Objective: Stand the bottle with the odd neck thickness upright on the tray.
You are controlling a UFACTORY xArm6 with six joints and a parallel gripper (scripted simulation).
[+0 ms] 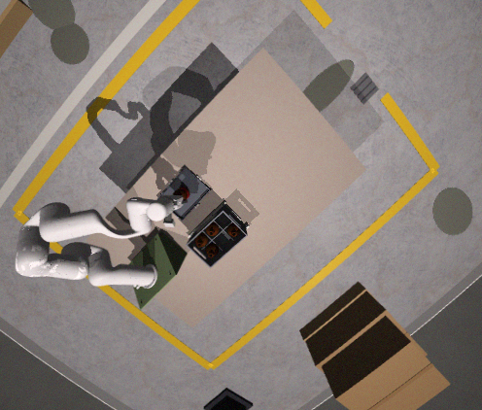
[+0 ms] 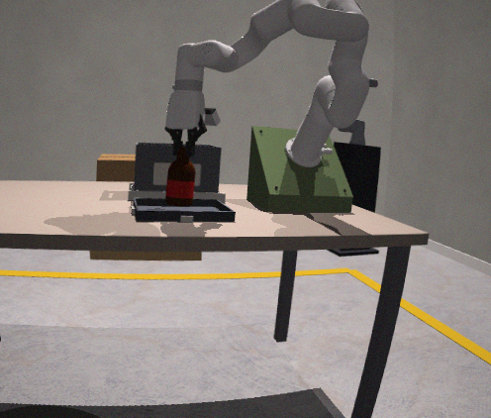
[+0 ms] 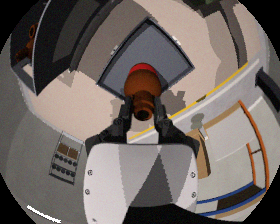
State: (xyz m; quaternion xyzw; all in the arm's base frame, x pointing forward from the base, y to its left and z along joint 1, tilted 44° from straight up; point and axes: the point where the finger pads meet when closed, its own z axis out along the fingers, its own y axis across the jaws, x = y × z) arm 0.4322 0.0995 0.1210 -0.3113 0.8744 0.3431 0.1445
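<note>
The flat dark tray lies 16 cm below my hand. Round my hand: glass bottle (33 cm to the right, 12 cm behind, 9 cm below); then dark crate (29 cm to the right, 9 cm below, 3 cm behind).
</note>
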